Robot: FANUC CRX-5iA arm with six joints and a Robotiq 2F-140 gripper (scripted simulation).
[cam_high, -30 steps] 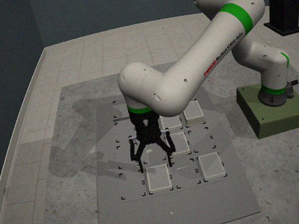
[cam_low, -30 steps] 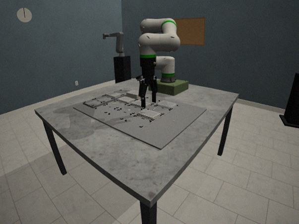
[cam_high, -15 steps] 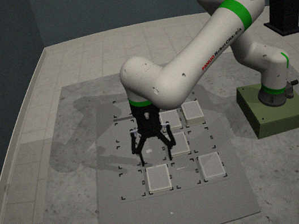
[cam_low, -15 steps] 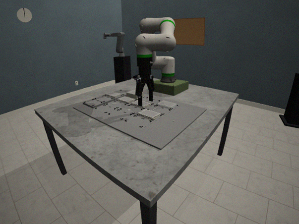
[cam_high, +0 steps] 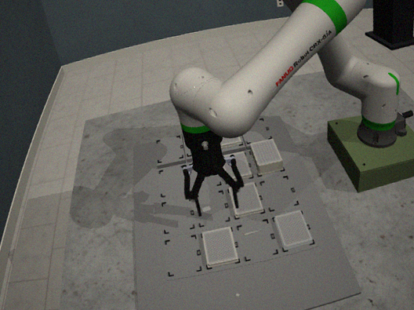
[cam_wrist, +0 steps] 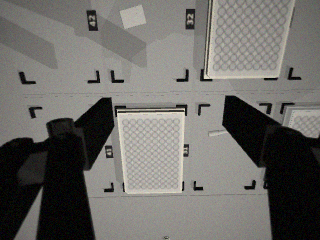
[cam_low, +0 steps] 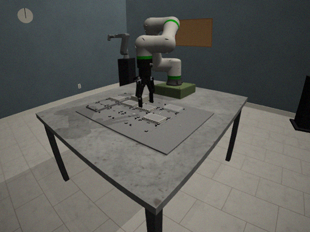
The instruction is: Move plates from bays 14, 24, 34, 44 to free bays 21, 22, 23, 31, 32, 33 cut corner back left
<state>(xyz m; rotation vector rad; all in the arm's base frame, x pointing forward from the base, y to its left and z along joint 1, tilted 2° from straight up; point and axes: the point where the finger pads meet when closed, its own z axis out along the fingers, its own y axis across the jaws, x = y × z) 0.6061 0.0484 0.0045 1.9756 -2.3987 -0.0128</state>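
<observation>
Now: the white pointed piece 9 cm below my hand, 7 cm to the left of it and 7 cm behind it. The rest, counted from my hand: sealed deep-well block: 24 cm behind, 20 cm to the right, 8 cm below.
</observation>
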